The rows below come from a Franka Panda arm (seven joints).
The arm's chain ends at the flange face. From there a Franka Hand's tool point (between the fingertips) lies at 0.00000 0.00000 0.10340 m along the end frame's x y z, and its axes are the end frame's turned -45 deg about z.
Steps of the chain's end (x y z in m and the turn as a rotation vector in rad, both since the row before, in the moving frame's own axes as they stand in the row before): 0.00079, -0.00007, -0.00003, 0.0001, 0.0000, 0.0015; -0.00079, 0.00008, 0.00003, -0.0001, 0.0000, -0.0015; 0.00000, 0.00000, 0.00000, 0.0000, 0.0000, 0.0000; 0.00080, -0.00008, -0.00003, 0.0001, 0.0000, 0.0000; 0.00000, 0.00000, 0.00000, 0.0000, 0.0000, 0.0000; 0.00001, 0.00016, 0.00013, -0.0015, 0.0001, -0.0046; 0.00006, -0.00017, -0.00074, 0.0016, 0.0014, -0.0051; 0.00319, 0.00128, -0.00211, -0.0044, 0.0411, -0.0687; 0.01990, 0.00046, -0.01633, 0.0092, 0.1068, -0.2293
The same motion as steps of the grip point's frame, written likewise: 0.00062, 0.00050, -0.00003, 0.0001, 0.0001, 0.0015; -0.00062, -0.00049, 0.00003, -0.0001, -0.0001, -0.0015; 0.00000, 0.00000, 0.00000, 0.0000, 0.0000, 0.0000; 0.00063, 0.00050, -0.00003, 0.0001, 0.0001, 0.0000; 0.00000, 0.00000, 0.00000, 0.0000, 0.0000, 0.0000; -0.00021, 0.00024, 0.00013, -0.0011, -0.0010, -0.0046; 0.00038, -0.00009, -0.00074, 0.0001, 0.0021, -0.0051; 0.00415, 0.00639, -0.00220, -0.0322, 0.0260, -0.0687; 0.02295, 0.02049, -0.01692, -0.0690, 0.0820, -0.2293
